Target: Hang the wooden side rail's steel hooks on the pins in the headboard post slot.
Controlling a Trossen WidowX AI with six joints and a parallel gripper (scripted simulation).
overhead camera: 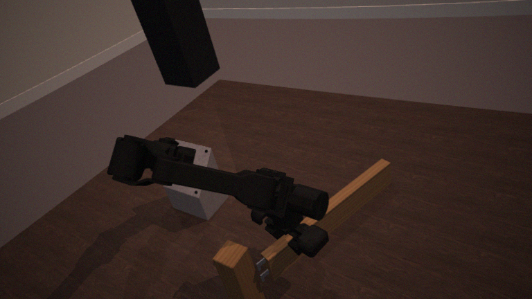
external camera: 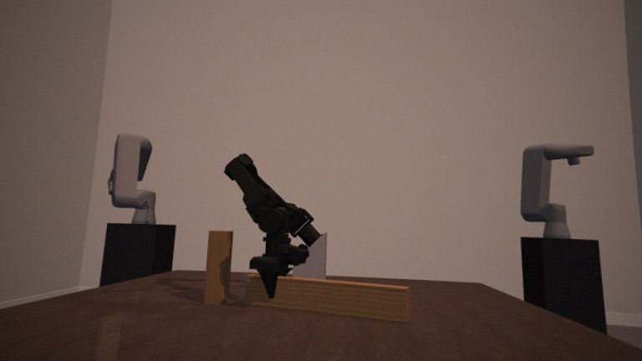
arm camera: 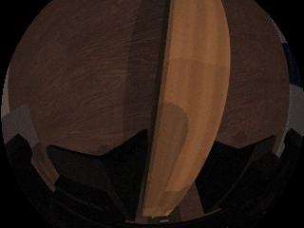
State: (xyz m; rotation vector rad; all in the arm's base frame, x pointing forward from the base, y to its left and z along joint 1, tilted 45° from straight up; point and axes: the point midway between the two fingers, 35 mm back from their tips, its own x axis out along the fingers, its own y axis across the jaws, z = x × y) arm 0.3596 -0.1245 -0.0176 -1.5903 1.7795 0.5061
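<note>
Now: the headboard post 15 cm to the right of my gripper tip, 6 cm above it and 3 cm behind it.
</note>
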